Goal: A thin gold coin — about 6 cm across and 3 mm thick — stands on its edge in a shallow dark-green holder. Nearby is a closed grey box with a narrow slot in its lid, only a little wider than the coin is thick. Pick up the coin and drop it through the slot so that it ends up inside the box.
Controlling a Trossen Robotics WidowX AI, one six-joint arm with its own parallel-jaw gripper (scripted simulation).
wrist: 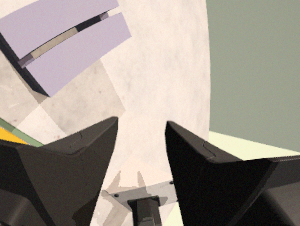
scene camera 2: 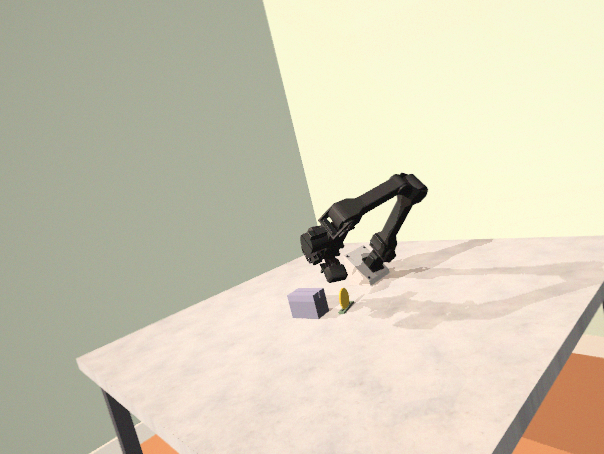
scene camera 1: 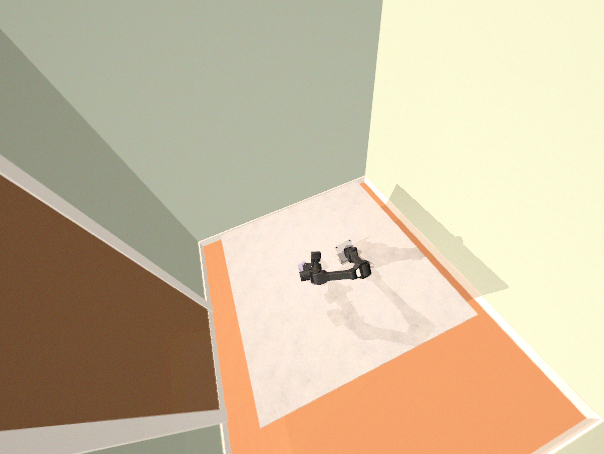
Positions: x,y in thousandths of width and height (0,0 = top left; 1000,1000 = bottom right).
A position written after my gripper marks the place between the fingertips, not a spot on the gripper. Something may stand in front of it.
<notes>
In view: my gripper (scene camera 2: 529,589).
My gripper shows as well in the wrist view (wrist: 475,551).
</notes>
